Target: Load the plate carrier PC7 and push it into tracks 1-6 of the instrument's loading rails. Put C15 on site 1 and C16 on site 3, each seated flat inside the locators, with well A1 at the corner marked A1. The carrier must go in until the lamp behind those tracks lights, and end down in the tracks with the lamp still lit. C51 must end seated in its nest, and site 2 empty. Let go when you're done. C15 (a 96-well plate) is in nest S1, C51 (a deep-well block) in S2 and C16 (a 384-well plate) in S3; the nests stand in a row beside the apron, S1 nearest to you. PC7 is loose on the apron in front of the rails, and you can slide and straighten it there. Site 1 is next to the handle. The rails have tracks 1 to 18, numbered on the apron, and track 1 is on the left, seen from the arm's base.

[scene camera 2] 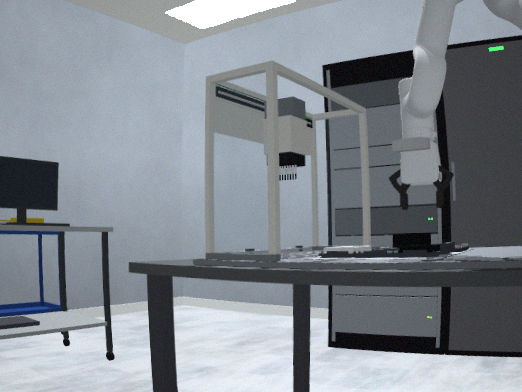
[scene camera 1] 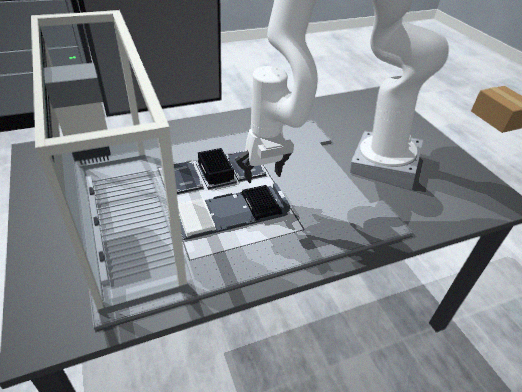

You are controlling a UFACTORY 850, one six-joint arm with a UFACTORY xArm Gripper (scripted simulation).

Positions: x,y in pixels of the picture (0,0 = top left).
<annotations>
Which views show the gripper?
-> Scene camera 2 and scene camera 1: all of them.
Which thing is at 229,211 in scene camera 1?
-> A plate carrier PC7.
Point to a plate C15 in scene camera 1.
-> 259,199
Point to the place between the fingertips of the gripper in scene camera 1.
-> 263,177
</annotations>
